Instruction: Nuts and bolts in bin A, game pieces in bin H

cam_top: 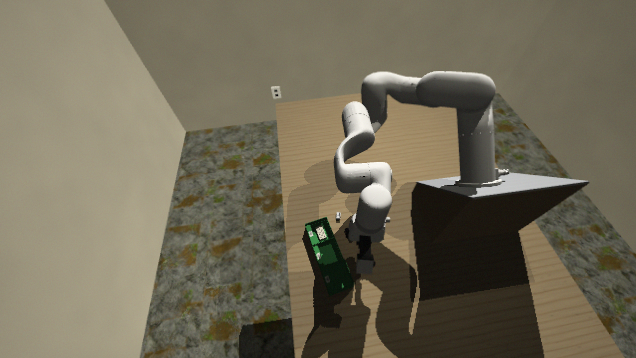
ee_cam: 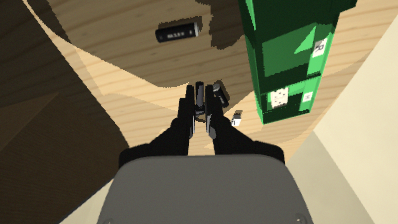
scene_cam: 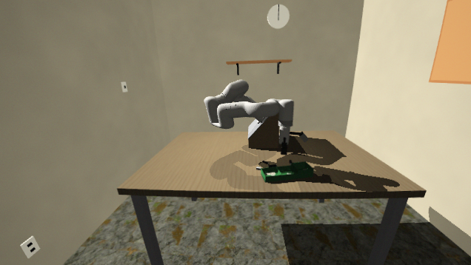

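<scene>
The green bin lies 11 cm ahead of my hand and 7 cm below it. The rest, counted from my hand: dark bolt 1 cm to the right, 2 cm below; then small nut 5 cm ahead, 15 cm to the right, 8 cm below; then white game piece 13 cm ahead, 9 cm to the right, 8 cm below.
</scene>
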